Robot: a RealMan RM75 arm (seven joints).
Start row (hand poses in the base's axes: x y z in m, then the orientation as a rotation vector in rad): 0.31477 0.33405 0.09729 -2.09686 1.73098 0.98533
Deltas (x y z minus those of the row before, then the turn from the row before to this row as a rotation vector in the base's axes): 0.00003 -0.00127 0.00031 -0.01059 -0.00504 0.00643; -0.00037 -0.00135 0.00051 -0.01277 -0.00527 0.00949; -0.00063 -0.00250 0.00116 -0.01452 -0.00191 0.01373; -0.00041 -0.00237 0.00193 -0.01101 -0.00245 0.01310; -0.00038 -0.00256 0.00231 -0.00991 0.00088 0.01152; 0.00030 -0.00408 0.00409 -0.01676 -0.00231 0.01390; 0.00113 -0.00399 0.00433 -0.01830 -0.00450 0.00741; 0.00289 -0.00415 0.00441 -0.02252 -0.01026 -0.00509; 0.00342 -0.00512 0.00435 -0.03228 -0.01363 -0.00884; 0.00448 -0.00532 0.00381 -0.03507 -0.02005 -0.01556; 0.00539 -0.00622 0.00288 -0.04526 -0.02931 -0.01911; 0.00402 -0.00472 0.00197 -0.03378 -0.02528 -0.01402
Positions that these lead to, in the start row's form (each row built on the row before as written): 0.31480 0.33278 0.09760 -2.11088 1.73187 0.97392; 0.31443 0.33143 0.09811 -2.12950 1.73168 0.96150; 0.31380 0.32893 0.09927 -2.15331 1.73057 0.95301; 0.31339 0.32656 0.10120 -2.17434 1.72668 0.94589; 0.31301 0.32400 0.10351 -2.19266 1.72470 0.94319; 0.31331 0.31992 0.10760 -2.21809 1.72474 0.93239; 0.31444 0.31593 0.11193 -2.23772 1.73116 0.91617; 0.31733 0.31178 0.11634 -2.24688 1.75060 0.88695; 0.32075 0.30666 0.12069 -2.25780 1.78017 0.84562; 0.32523 0.30134 0.12450 -2.26254 1.81545 0.79228; 0.33062 0.29512 0.12738 -2.26818 1.85760 0.71823; 0.33464 0.29040 0.12935 -2.27127 1.88652 0.65800
